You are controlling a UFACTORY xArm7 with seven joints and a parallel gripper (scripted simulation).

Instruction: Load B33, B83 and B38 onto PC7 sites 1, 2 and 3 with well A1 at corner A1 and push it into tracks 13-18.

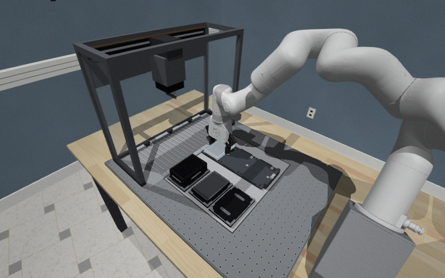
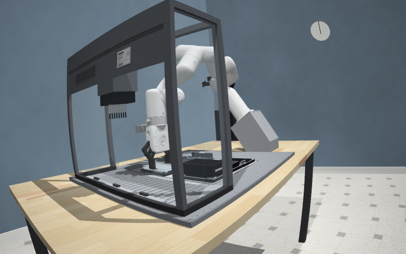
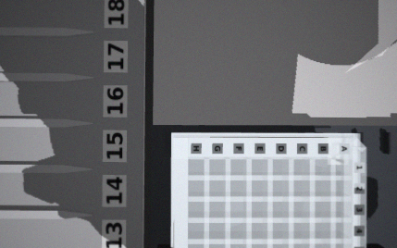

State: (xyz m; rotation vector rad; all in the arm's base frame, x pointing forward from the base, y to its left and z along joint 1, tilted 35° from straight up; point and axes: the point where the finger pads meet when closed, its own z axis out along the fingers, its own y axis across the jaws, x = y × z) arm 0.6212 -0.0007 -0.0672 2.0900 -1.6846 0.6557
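My hand is 10 mm above the 96-well plate B38. Round my hand: carrier PC7 (110 mm behind, 20 mm to the right, 10 mm below); nest S3 (190 mm to the left, 40 mm behind, 20 mm below); white corner mark (180 mm behind, 100 mm to the left, 20 mm below).
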